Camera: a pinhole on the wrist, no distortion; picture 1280 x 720 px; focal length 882.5 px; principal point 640.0 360.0 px. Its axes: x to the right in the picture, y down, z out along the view. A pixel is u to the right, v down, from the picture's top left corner.
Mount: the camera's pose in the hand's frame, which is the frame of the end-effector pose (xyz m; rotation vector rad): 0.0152 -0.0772 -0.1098 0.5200 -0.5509 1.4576
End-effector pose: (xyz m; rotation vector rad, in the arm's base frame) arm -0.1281 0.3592 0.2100 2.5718 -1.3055 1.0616
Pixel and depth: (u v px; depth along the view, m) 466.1 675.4 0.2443
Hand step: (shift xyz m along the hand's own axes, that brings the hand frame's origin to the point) -0.0819 -0.2651 0.0479
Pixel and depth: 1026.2 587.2 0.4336
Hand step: -0.1040 -0.2006 0.3452
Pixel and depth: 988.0 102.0 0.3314
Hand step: 0.1055 -0.1915 0.2294
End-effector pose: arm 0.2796 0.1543 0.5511 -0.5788 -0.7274 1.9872
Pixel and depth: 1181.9 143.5 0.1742
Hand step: 0.0559 -0.1073 0.0928
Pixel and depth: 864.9 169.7 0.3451
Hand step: 0.0811 -0.2320 0.2128
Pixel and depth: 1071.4 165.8 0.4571
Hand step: 0.1083 -0.1999 0.3854
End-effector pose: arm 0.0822 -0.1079 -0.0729 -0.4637 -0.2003 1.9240
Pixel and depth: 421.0 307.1 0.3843
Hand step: 0.0220 -0.3958 0.1264
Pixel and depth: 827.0 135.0 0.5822
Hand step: 0.1484 -0.3588 0.4186
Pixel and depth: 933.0 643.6 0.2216
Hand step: -0.0607 -0.1576 0.1078
